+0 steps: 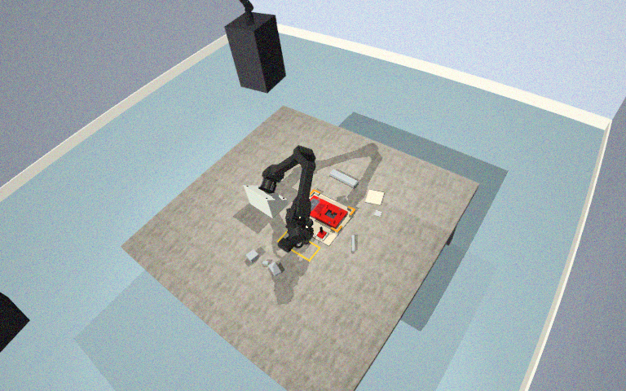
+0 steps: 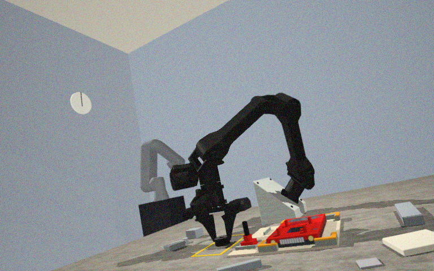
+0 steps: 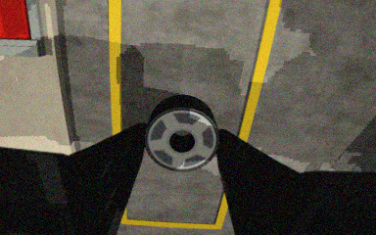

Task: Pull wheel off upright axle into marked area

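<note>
My gripper tip is right at the wheel. Round my gripper tip: upright axle (90 mm to the left, 70 mm ahead, 30 mm above); cream slab (400 mm to the left, 200 mm ahead).
</note>
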